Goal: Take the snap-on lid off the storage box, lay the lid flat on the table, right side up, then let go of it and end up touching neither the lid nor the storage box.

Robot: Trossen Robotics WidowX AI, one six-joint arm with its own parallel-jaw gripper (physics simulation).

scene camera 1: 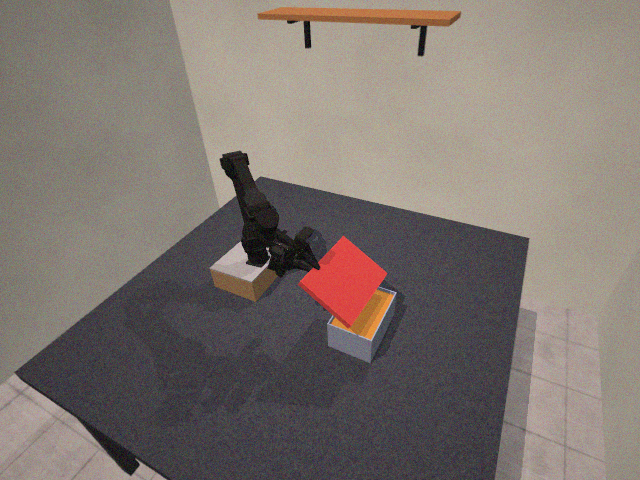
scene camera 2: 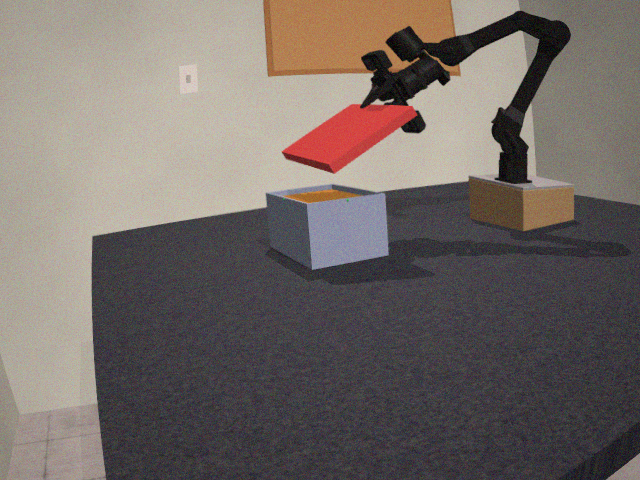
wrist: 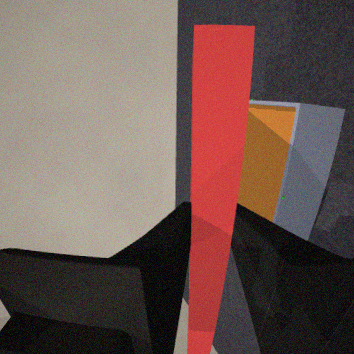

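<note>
The red lid [scene camera 1: 346, 281] [scene camera 2: 348, 134] [wrist: 220, 125] is off the storage box and held in the air above it. It is steeply tilted, top face upward, its edge on the arm's side high and its far edge low. In the scene camera 2 view a gap shows between lid and box. My gripper [scene camera 1: 318, 269] [scene camera 2: 364, 106] [wrist: 208, 210] is shut on the lid's raised edge, one finger on each side of it in the wrist view. The grey-blue storage box [scene camera 1: 349, 341] [scene camera 2: 346, 229] [wrist: 312, 165] stands upright and open on the table, its orange inside showing.
The dark table [scene camera 1: 248, 413] [scene camera 2: 258, 361] carries the box and the arm's wooden base block [scene camera 1: 232, 285] [scene camera 2: 496, 206]. The block stands apart from the box. A wooden shelf [scene camera 1: 356, 16] hangs on the wall, high above the table.
</note>
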